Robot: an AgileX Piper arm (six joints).
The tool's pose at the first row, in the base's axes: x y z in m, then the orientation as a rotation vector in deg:
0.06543 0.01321 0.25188 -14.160 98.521 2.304
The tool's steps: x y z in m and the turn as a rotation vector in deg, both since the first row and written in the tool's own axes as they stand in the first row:
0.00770 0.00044 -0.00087 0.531 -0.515 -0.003
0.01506 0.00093 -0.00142 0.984 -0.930 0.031
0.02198 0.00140 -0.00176 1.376 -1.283 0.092
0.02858 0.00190 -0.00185 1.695 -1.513 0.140
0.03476 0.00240 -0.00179 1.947 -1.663 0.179
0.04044 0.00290 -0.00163 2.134 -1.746 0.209
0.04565 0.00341 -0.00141 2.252 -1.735 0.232
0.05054 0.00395 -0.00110 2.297 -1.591 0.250
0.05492 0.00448 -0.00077 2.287 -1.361 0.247
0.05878 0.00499 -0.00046 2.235 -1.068 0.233
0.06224 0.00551 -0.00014 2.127 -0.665 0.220
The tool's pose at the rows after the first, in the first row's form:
0.06340 0.01241 0.24443 -13.740 97.999 1.906
0.06173 0.01175 0.23726 -13.353 97.581 1.591
0.06033 0.01118 0.23048 -12.992 97.229 1.342
0.05920 0.01072 0.22397 -12.703 96.998 1.131
0.05829 0.01034 0.21785 -12.476 96.848 0.962
0.05754 0.01005 0.21220 -12.308 96.764 0.834
0.05692 0.00985 0.20700 -12.202 96.774 0.748
0.05642 0.00974 0.20210 -12.161 96.918 0.705
0.05602 0.00969 0.19770 -12.183 97.147 0.684
0.05567 0.00970 0.19381 -12.249 97.438 0.683
0.05540 0.00977 0.19030 -12.361 97.839 0.717

